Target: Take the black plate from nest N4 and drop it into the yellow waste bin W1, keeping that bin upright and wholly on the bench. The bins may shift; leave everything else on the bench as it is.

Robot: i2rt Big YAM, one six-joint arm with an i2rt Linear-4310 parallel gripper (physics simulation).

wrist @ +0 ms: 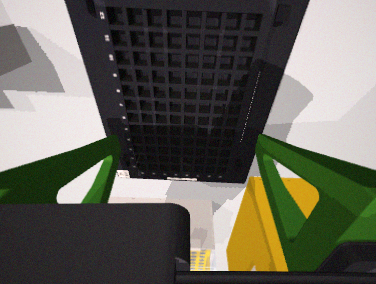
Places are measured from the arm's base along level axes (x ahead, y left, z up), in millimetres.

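Pixels of known places: gripper, fingertip midpoint: (pixel 187 142).
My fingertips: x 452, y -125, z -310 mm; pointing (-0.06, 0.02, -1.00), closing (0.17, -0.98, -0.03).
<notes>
Ahead of a thing's pixels: the offset from my fingertips to its top centre. "pt": to the spot under its first point.
The black plate @(20 mm ahead, 7 mm left, 2 mm down) (pixel 185 75) with square wells lies in the upper middle of the wrist view, in the dark frame of nest N4 @(pt 38 mm ahead, 62 mm left, 16 mm down) (pixel 96 60). The plate and nest are close in colour, so the seam between them is hard to tell. A pale label strip at the near edge is too foreshortened to read. My gripper (pixel 187 142) is open, its green fingers spread to either side of the plate's near part, with nothing gripped. Height above the plate is hard to judge. The yellow waste bin W1 @(pt 116 mm back, 82 mm right, 2 mm up) (pixel 243 235) stands at the lower right, partly hidden behind the right finger; its label does not show.
A pale translucent box @(pt 104 mm back, 28 mm right, 8 mm down) (pixel 197 215) lies nearer than the nest, left of the bin, with a yellow perforated rack (pixel 201 259) at its near end. A dark grey object @(pt 38 mm ahead, 106 mm left, 12 mm down) (pixel 12 47) shows at the upper left edge. The dark gripper body hides the lower left.
</notes>
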